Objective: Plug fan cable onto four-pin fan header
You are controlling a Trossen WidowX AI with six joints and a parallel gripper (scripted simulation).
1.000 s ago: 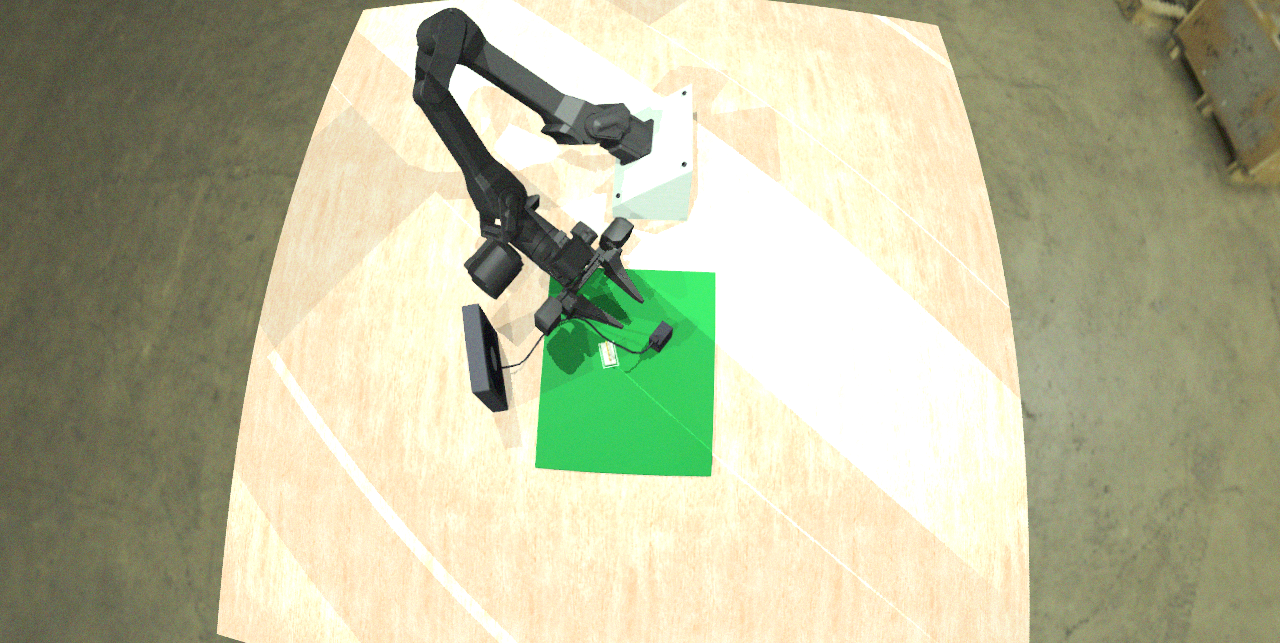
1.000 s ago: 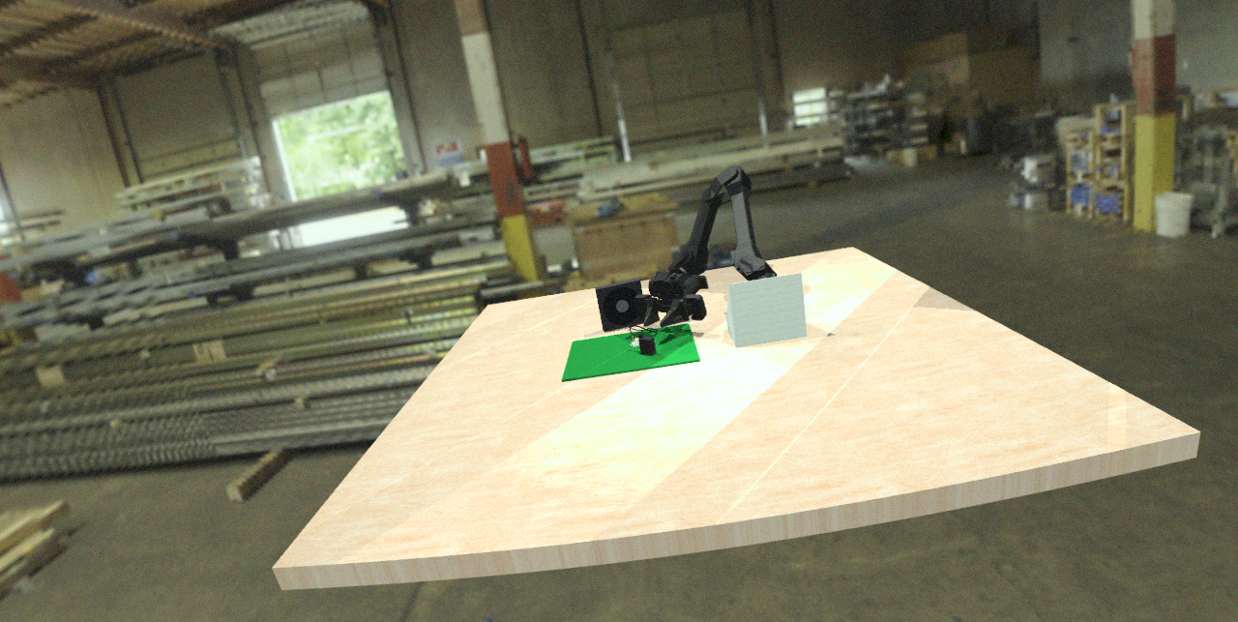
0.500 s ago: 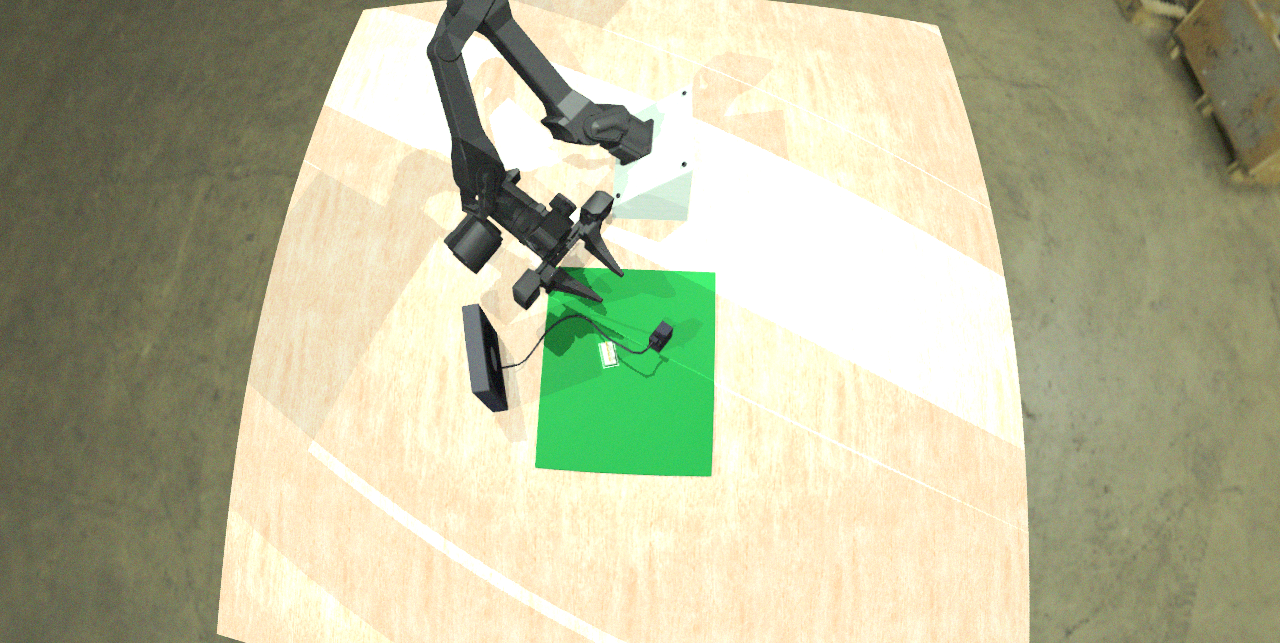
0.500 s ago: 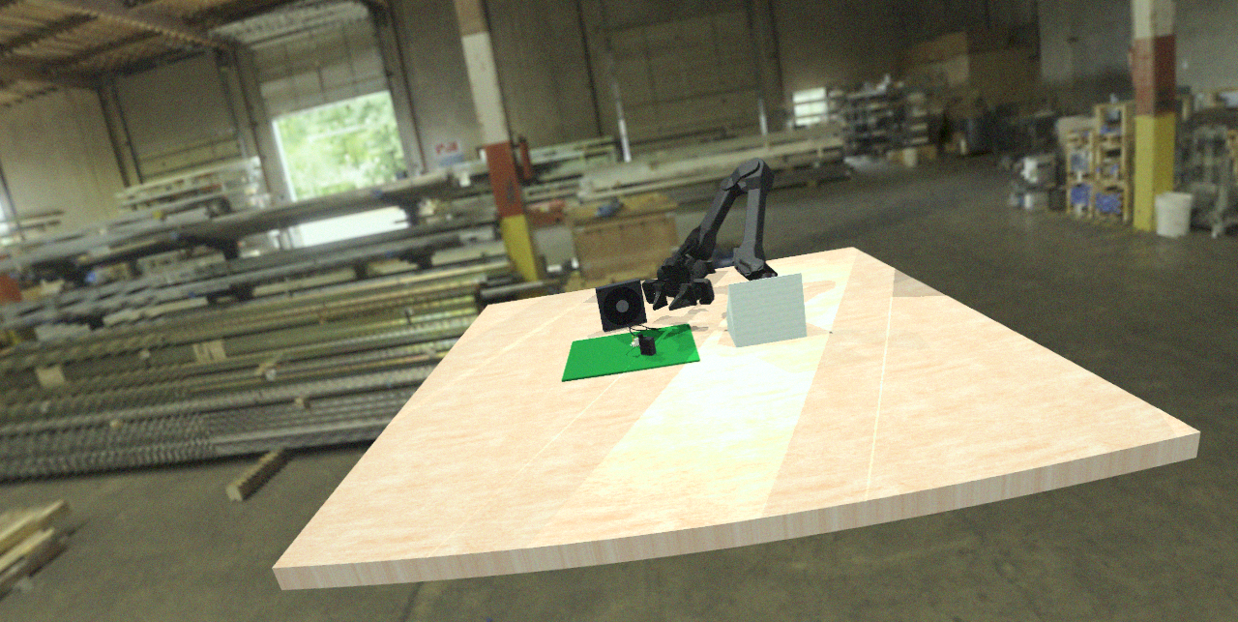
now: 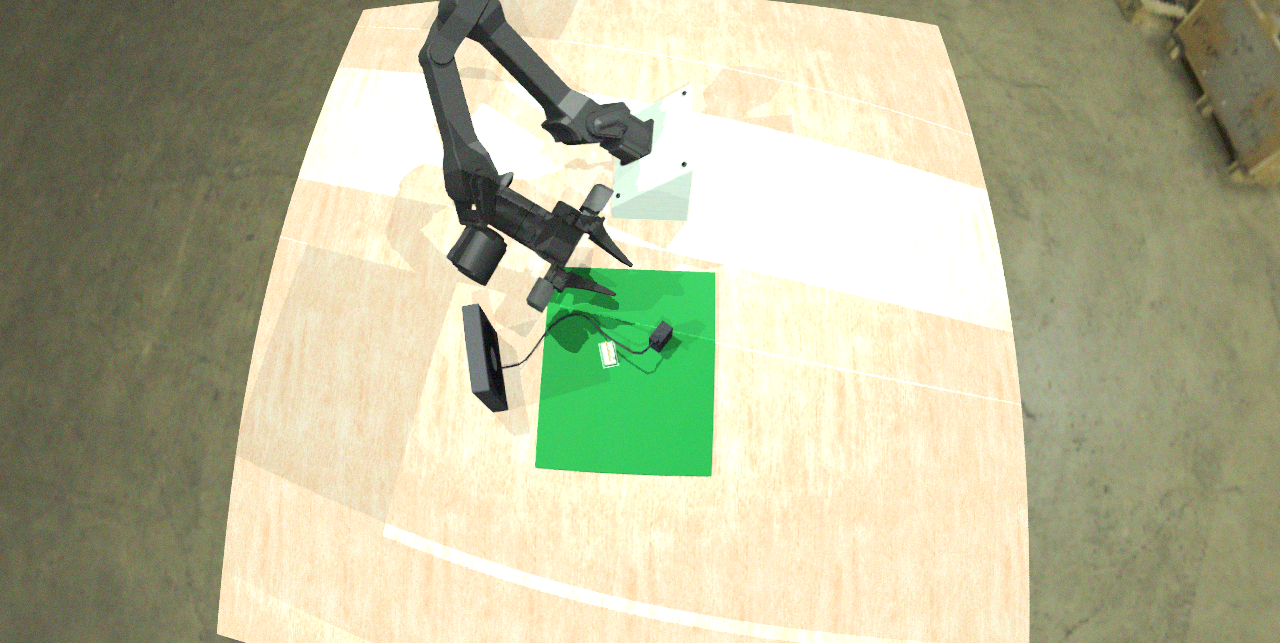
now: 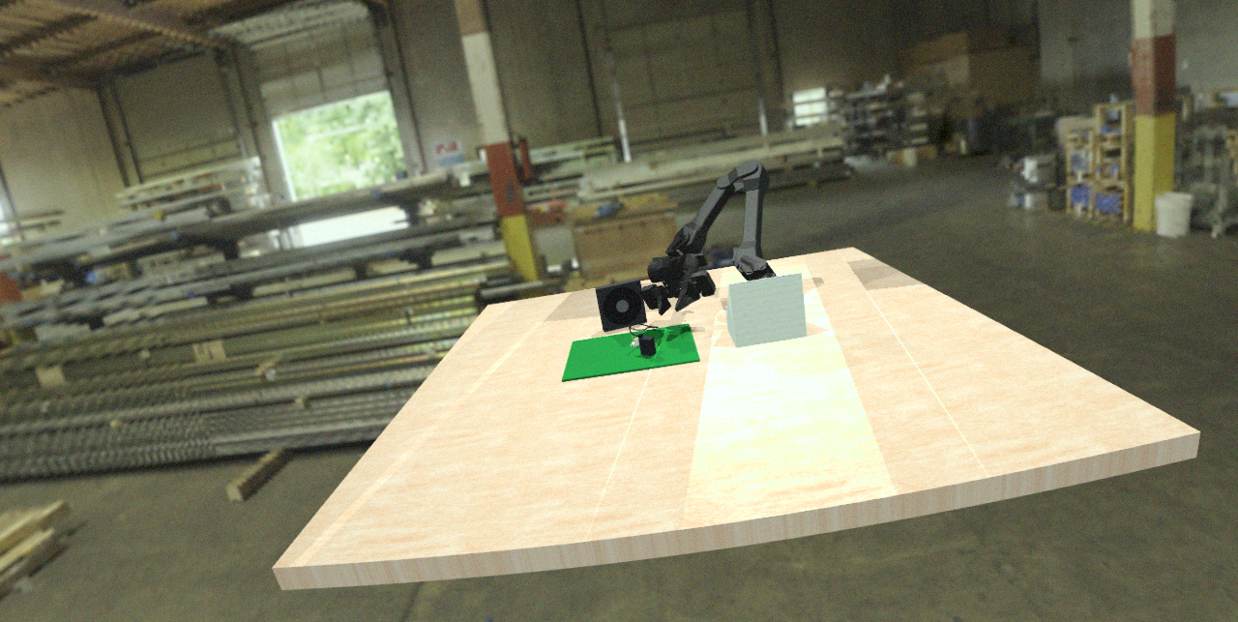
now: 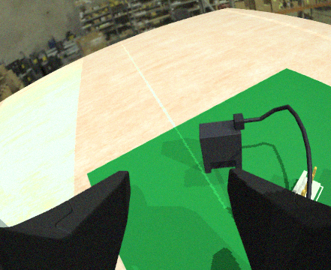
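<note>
Now: the dark grey fan plug 60 mm ahead of my gripper tip, 50 mm to the left of it and 60 mm below it. Round my gripper tip: green board: 100 mm ahead, 10 mm to the left, 90 mm below; then black fan: 120 mm ahead, 170 mm to the right, 20 mm below; then white four-pin fan header: 80 mm ahead, 20 mm to the right, 80 mm below.
</note>
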